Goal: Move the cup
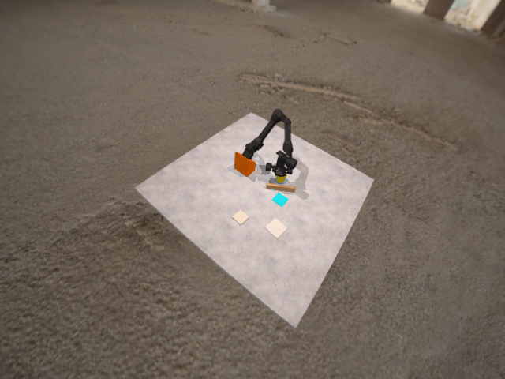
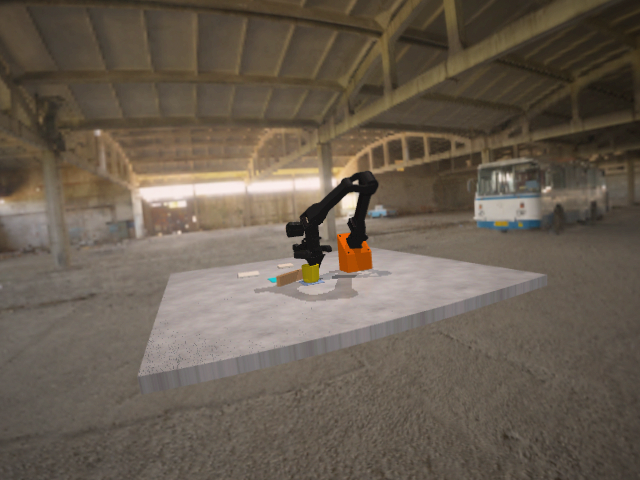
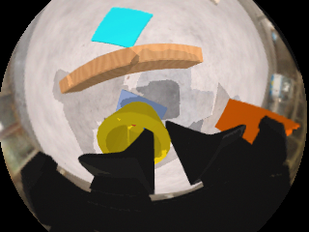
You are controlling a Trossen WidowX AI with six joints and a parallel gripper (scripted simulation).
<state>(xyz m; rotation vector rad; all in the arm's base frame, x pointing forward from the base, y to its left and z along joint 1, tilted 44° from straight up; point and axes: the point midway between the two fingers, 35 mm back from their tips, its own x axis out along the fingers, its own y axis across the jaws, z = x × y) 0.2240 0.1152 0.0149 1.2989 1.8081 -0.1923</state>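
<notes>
Now: the pale blue pad 30 mm ahead of my gripper tip, 20 mm to the left of it and 40 mm below it. From my gripper tip the other things lie so: yellow cup (20 mm ahead, 20 mm to the left); wooden bar (80 mm ahead, 50 mm to the right, 20 mm below); bright cyan pad (130 mm ahead, 120 mm to the right, 40 mm below).
</notes>
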